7 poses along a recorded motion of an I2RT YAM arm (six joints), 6.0 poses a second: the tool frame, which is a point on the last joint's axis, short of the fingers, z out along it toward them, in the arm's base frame.
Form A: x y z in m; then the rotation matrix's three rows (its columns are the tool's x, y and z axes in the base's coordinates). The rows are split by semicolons.
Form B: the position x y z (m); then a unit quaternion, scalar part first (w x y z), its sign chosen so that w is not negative. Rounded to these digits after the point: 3 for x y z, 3 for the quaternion.
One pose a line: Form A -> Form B
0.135, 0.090, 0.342; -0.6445, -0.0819, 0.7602; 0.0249, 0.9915, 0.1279; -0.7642, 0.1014, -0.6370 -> 0.135, 0.090, 0.342, 0.421, -0.016, 0.905, 0.063
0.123, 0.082, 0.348; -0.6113, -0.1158, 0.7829; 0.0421, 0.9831, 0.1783; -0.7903, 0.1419, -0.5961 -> 0.123, 0.082, 0.348, 0.440, -0.021, 0.893, 0.090
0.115, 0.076, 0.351; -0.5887, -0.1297, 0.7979; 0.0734, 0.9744, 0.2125; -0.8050, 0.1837, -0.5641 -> 0.115, 0.076, 0.351, 0.453, -0.016, 0.884, 0.112
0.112, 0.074, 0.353; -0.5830, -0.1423, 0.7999; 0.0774, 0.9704, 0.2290; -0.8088, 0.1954, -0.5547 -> 0.112, 0.074, 0.353, 0.456, -0.018, 0.881, 0.120
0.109, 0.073, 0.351; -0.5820, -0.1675, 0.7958; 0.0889, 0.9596, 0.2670; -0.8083, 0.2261, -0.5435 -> 0.109, 0.073, 0.351, 0.457, -0.022, 0.878, 0.140
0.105, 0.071, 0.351; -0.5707, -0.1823, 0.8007; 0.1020, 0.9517, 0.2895; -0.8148, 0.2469, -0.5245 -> 0.105, 0.071, 0.351, 0.463, -0.023, 0.873, 0.154
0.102, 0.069, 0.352; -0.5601, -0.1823, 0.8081; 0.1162, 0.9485, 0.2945; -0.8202, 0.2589, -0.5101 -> 0.102, 0.069, 0.352, 0.469, -0.019, 0.869, 0.159
